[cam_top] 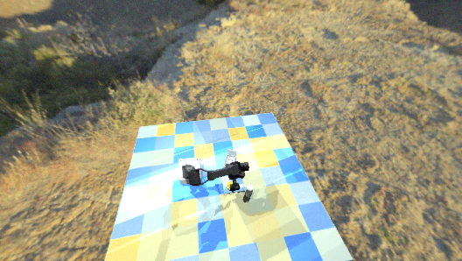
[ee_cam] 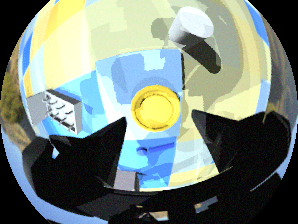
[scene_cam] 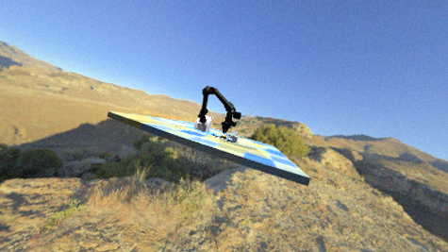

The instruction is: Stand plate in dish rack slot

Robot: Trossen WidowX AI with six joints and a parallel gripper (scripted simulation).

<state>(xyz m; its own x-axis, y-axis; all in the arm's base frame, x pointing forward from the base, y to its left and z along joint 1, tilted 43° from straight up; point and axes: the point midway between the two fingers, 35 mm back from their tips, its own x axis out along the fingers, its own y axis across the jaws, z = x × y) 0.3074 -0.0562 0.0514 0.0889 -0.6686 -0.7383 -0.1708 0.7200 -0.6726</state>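
Right now my gripper tip is 30 mm above the plate. The rest, counted from my gripper tip: dish rack: 220 mm to the left, 20 mm below, 20 mm behind; then white cylinder: 120 mm ahead, 30 mm to the right, 20 mm below.
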